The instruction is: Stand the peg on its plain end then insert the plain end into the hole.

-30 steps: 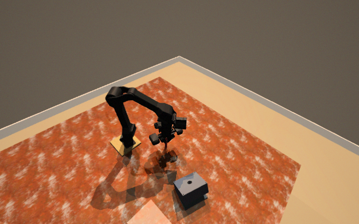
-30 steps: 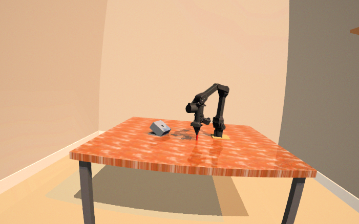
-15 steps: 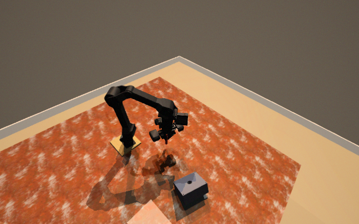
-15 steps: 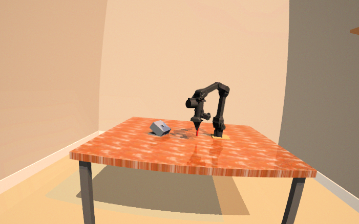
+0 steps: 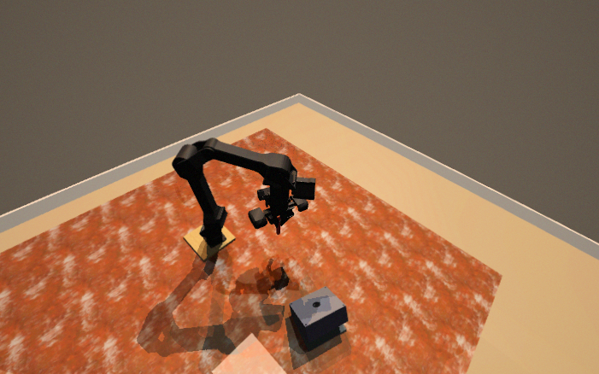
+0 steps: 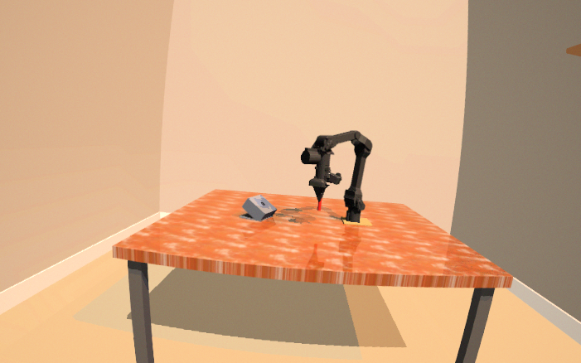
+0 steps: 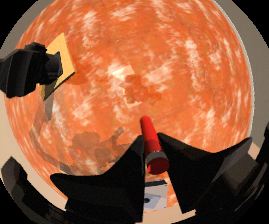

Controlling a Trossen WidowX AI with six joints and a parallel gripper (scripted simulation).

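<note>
The sloped panel is 28 cm ahead of my gripper tip, 7 cm to the right of it and 7 cm below it. Round my gripper tip: red peg: 2 cm above.
</note>
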